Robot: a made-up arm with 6 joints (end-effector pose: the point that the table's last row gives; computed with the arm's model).
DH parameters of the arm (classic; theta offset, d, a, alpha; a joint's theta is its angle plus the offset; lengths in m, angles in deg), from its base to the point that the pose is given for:
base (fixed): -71.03 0 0.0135 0
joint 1: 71.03 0.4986 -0.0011 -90
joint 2: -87.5 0 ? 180
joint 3: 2.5 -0.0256 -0.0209 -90
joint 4: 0 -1.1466 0.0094 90
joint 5: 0 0.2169 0.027 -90
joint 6: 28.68 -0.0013 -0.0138 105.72
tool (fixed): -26.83 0.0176 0 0
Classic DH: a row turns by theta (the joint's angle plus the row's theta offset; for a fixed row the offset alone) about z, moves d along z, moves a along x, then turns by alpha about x.
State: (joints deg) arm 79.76 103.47 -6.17 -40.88 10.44 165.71
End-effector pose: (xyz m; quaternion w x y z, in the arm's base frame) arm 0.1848 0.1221 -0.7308 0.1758 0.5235 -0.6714 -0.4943
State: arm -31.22 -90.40 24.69 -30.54 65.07 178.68
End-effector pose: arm -0.9962 0.4100 1.5793 0.4761 -0.2577 -0.5506 -0.6354
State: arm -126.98 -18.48 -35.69 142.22 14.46 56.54
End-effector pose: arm -0.3591 -0.8962 0.8965 0.3718 0.1491 0.9131 -0.0752
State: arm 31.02 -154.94 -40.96 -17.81 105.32 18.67
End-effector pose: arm -0.4842 -0.5443 0.9455 0.4220 0.2744 0.8621 -0.0588
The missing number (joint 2, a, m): 0.6859
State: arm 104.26 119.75 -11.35 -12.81 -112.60 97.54
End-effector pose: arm 0.2479 -0.2254 -0.7085 0.3404 0.0417 -0.7712 0.5363
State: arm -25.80 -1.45 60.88 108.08 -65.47 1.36
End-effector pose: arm 0.3924 -0.0753 2.3147 0.8924 -0.1252 -0.2305 -0.3672
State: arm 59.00 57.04 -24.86 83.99 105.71 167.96
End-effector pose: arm 0.4692 0.7815 -0.2288 0.0940 -0.6091 -0.5350 0.5779
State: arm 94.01 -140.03 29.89 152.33 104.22 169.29
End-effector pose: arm -0.0881 -1.5927 0.1237 0.3156 -0.3239 0.1418 -0.8806
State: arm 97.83 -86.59 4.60 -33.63 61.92 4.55
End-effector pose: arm 0.2688 -0.5575 1.6993 0.5148 -0.4956 0.6503 -0.2579
